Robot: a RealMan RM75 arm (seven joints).
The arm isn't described. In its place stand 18 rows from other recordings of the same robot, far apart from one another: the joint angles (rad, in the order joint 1, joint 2, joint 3, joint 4, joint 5, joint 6, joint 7), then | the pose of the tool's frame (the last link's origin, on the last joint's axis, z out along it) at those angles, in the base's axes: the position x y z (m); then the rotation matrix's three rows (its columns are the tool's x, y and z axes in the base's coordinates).
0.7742, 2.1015, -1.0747, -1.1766, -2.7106, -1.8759, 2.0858 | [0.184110 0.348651 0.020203], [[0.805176 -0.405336 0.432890], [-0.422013 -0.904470 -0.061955], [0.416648 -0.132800 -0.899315]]
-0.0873, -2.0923, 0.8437, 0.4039, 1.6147, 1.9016, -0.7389 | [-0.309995 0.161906 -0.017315], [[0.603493 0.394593 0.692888], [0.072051 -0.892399 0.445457], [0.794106 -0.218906 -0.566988]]
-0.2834, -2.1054, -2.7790, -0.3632, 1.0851, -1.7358, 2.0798 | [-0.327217 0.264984 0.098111], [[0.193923 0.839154 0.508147], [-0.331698 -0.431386 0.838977], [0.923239 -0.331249 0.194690]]
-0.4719, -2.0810, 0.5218, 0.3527, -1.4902, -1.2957, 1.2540 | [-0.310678 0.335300 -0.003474], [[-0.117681 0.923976 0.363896], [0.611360 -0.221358 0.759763], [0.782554 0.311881 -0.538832]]
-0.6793, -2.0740, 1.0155, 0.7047, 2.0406, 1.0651, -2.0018 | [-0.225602 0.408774 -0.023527], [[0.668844 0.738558 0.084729], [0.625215 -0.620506 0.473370], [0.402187 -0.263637 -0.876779]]
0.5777, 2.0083, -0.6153, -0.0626, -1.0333, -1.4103, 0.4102 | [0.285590 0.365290 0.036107], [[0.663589 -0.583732 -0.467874], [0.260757 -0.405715 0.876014], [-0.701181 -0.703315 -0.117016]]
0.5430, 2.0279, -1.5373, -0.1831, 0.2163, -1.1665, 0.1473 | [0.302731 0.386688 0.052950], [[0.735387 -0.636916 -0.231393], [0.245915 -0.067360 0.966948], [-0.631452 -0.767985 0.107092]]
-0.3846, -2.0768, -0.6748, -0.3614, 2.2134, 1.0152, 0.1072 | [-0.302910 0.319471 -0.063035], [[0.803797 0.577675 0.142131], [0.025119 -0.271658 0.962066], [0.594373 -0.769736 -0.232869]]
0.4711, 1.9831, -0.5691, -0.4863, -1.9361, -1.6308, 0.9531 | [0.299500 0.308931 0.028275], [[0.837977 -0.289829 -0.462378], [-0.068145 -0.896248 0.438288], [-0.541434 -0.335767 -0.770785]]
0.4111, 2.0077, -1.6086, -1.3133, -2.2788, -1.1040, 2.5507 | [0.200332 0.349780 -0.028473], [[0.774601 -0.603237 0.189996], [-0.625816 -0.687676 0.368044], [-0.091362 -0.403990 -0.910190]]
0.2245, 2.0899, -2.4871, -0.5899, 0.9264, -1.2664, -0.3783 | [0.260124 0.279535 -0.054290], [[0.784882 -0.540496 -0.303026], [0.246494 -0.176330 0.952968], [-0.568508 -0.822661 -0.005169]]
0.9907, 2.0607, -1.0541, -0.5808, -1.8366, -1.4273, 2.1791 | [0.082207 0.400447 -0.044326], [[0.668235 -0.628152 -0.398606], [-0.674323 -0.737737 0.032124], [-0.314245 0.247323 -0.916559]]
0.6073, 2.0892, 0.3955, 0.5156, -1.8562, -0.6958, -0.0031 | [0.232069 0.345548 -0.133328], [[0.672194 -0.728256 -0.133410], [-0.300667 -0.433177 0.849681], [-0.676575 -0.531038 -0.510142]]
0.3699, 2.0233, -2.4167, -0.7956, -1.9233, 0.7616, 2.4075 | [0.243110 0.345830 -0.068512], [[0.899530 -0.427338 -0.090710], [-0.015391 -0.238511 0.971018], [-0.436588 -0.872063 -0.221125]]
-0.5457, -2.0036, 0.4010, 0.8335, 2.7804, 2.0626, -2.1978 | [-0.316441 0.252010 0.061464], [[0.223071 0.971487 0.080333], [0.969085 -0.212096 -0.126053], [-0.105420 0.105968 -0.988766]]
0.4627, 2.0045, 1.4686, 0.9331, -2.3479, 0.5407, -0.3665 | [0.271302 0.392750 -0.037696], [[0.616448 -0.727703 0.300733], [-0.698690 -0.329419 0.635071], [-0.363075 -0.601607 -0.711509]]
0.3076, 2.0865, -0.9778, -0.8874, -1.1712, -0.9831, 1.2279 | [0.275252 0.373351 0.085766], [[0.637730 -0.691611 -0.339078], [-0.010977 -0.448329 0.893801], [-0.770182 -0.566282 -0.293505]]
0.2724, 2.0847, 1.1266, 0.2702, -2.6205, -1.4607, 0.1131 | [0.311368 0.287436 0.012665], [[0.658291 -0.674717 -0.333780], [0.328328 -0.141652 0.933882], [-0.677387 -0.724356 0.128280]]
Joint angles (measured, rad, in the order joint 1, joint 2, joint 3, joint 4, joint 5, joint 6, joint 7), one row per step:
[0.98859 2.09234 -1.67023 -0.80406 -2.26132 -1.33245 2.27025]
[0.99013 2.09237 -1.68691 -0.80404 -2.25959 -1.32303 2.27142]
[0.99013 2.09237 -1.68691 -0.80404 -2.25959 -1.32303 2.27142]
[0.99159 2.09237 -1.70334 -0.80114 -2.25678 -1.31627 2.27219]
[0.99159 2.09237 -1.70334 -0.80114 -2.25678 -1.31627 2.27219]
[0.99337 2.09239 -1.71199 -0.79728 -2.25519 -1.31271 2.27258]
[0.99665 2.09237 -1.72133 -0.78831 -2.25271 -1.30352 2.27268]
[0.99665 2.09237 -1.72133 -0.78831 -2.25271 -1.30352 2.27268]
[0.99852 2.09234 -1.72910 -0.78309 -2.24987 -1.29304 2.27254]
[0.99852 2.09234 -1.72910 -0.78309 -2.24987 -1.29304 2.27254]
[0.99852 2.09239 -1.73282 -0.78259 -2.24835 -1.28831 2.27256]
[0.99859 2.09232 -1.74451 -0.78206 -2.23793 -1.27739 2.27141]
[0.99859 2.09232 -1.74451 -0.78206 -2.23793 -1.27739 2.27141]
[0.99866 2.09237 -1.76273 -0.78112 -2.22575 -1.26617 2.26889]
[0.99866 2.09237 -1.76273 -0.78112 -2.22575 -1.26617 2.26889]
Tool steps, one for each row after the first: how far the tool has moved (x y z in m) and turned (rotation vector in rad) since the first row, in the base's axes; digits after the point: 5 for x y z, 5 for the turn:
[-0.00009 -0.00052 -0.00183 -0.00011 -0.00653 0.01106]
[-0.00009 -0.00052 -0.00183 -0.00011 -0.00653 0.01106]
[0.00063 -0.00153 -0.00369 -0.00331 -0.01444 0.01853]
[0.00063 -0.00153 -0.00369 -0.00331 -0.01444 0.01853]
[0.00124 -0.00203 -0.00473 -0.00541 -0.01963 0.02145]
[0.00230 -0.00189 -0.00615 -0.00423 -0.02461 0.02355]
[0.00230 -0.00189 -0.00615 -0.00423 -0.02461 0.02355]
[0.00266 -0.00148 -0.00737 -0.00077 -0.02575 0.02719]
[0.00266 -0.00148 -0.00737 -0.00077 -0.02575 0.02719]
[0.00262 -0.00140 -0.00792 0.00088 -0.02527 0.02949]
[0.00186 -0.00192 -0.00969 0.00110 -0.02026 0.03493]
[0.00186 -0.00192 -0.00969 0.00110 -0.02026 0.03493]
[0.00151 -0.00329 -0.01213 -0.00271 -0.01845 0.04373]
[0.00151 -0.00329 -0.01213 -0.00271 -0.01845 0.04373]

